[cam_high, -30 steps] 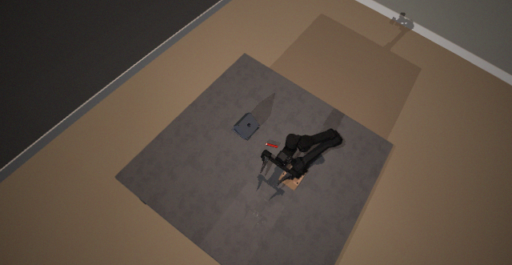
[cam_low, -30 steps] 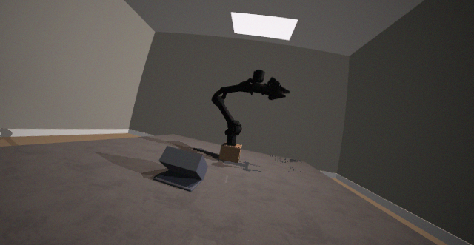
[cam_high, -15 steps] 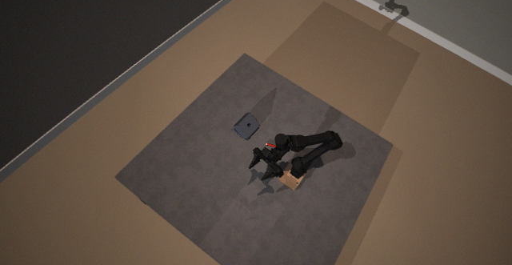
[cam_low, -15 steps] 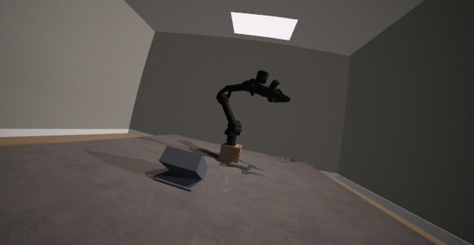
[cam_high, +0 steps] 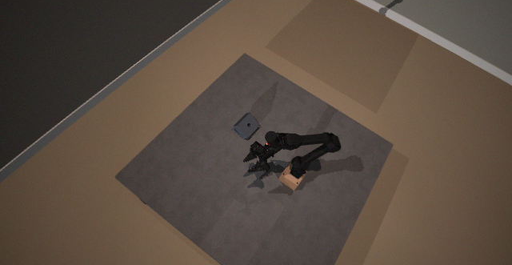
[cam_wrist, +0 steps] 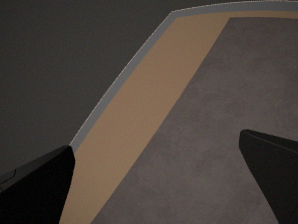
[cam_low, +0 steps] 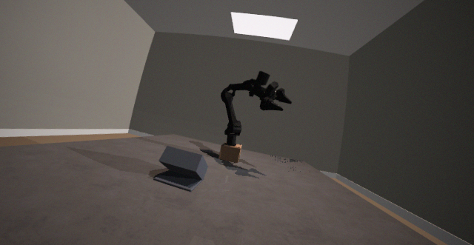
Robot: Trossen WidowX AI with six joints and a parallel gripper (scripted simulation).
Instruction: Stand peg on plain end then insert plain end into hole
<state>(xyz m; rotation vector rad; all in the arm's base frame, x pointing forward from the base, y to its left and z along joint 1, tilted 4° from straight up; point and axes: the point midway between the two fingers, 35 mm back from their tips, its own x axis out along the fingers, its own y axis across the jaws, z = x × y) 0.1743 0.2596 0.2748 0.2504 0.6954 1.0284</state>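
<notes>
The peg is 50 mm ahead of my gripper tip, 350 mm to the right of it and 350 mm below it. Also, from my gripper tip: sloped panel 240 mm ahead, 340 mm to the right, 300 mm below.
</notes>
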